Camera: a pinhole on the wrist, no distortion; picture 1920 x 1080 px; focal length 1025.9 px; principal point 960.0 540.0 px. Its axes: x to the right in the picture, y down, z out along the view. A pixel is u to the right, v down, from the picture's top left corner.
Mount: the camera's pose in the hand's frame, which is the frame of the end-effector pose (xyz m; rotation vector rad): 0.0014 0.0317 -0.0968 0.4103 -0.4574 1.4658
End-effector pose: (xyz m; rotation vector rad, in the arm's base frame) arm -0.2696 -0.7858 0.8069 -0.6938 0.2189 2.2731
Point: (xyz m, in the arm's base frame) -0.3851 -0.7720 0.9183
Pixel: 1824.9 460.0
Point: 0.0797 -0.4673 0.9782
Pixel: 212.3 694.8
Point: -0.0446 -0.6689 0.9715
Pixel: 469.6 969.6
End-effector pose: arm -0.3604 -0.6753 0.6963 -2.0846 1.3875 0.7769
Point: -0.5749 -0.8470 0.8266
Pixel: behind the camera
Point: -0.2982 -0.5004 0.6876
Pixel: 889.5 832.7
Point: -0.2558 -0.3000 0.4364
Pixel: 1101.0 547.4
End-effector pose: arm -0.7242 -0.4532 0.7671 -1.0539 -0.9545 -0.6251
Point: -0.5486 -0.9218 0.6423
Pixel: behind the camera
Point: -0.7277 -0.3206 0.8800
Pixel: 1457.8 54.0
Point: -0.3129 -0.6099 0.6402
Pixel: behind the camera
